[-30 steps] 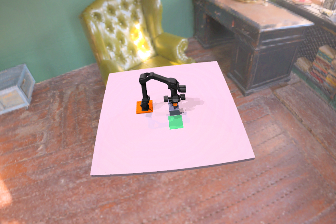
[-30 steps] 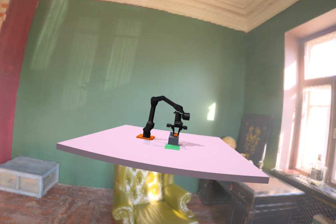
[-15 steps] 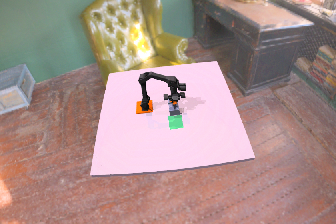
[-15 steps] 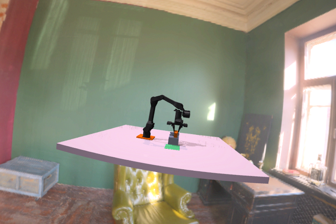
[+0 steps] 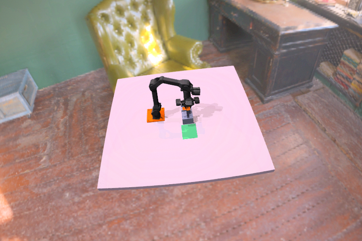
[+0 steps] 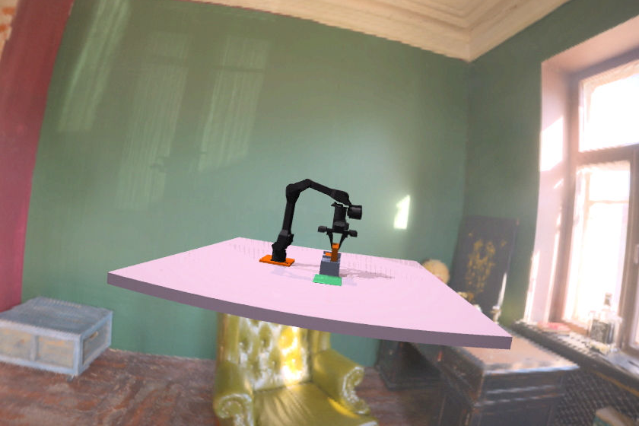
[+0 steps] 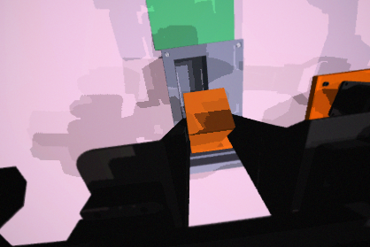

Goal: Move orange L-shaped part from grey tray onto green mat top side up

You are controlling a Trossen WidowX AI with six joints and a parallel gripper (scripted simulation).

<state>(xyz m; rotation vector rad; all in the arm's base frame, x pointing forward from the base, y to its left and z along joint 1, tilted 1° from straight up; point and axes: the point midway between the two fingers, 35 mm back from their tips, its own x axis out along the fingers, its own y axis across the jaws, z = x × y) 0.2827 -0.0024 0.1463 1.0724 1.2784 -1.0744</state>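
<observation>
My gripper tip is now 10 mm short of the green mat, 140 mm to the left of it and 130 mm above it. Round my gripper tip: orange L-shaped part: 20 mm behind, 30 mm to the left, 30 mm below.
</observation>
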